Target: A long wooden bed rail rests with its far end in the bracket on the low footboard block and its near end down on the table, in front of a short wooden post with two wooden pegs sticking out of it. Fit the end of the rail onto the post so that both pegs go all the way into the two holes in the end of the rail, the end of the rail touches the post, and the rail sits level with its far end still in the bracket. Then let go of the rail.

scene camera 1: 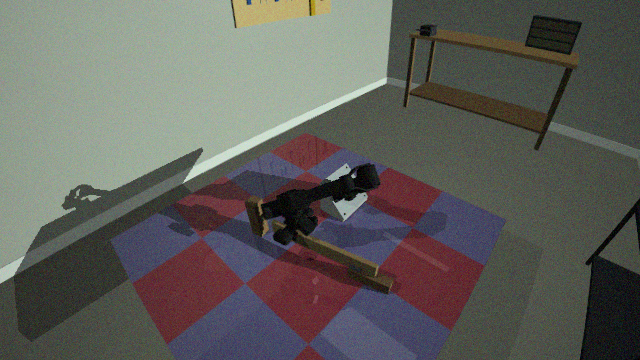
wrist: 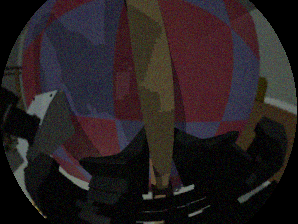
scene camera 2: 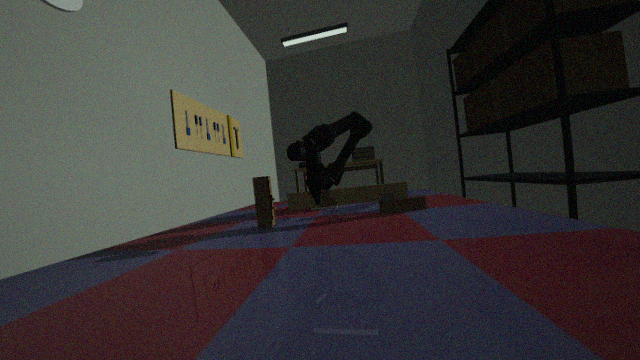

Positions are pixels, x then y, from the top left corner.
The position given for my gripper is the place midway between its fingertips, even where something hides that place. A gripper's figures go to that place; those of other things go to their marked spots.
Labels:
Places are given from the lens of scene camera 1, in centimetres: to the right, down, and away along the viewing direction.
my gripper point(scene camera 1: 296, 238): -9, 23, 108
wooden bed rail point(scene camera 1: 324, 248): 2, 25, 100

